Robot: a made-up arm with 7 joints.
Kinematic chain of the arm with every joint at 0, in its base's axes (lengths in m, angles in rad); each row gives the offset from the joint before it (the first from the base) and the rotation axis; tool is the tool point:
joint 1: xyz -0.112 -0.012 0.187 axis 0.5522 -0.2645 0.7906
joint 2: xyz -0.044 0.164 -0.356 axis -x
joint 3: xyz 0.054 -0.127 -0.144 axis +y
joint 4: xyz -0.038 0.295 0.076 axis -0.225 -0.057 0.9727
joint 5: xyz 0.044 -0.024 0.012 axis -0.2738 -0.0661 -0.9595
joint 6: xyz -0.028 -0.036 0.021 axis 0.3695 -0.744 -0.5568
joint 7: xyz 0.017 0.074 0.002 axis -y
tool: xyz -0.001 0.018 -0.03
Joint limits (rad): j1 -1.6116..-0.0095 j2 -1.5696..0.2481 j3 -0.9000..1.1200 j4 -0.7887..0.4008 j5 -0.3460..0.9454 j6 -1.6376..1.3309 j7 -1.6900..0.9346
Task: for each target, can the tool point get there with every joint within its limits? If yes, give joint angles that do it. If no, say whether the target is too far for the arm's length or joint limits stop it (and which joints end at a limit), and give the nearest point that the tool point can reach.
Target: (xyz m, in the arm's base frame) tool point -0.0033 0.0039 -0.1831
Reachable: yes | joints -1.2911 -1.1443 0.4268 -0.4281 0.6306 -0.8260 0.0513
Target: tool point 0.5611 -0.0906 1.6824
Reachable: no: too far | nearest point -0.0193 0.2113 0.0718 | short by 1.738 m
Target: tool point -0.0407 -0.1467 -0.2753
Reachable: yes | joints -1.4719 -0.3843 0.5061 0.2660 0.1314 0.9956 -0.8240
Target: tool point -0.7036 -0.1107 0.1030
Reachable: no: joint limits stop it (at a limit: joint 1, joint 2, joint 4, joint 6, joint 7) | nearest point -0.2283 -0.0838 -0.0880 | short by 0.513 m
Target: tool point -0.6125 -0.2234 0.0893
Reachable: no: joint limits stop it (at a limit: joint 1, joint 2, joint 4, joint 6, joint 7) | nearest point -0.2196 -0.1188 -0.0805 | short by 0.441 m
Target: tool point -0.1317 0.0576 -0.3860
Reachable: yes | joints -1.0823 -0.0652 -0.1540 0.0052 0.3381 -1.1054 0.4112
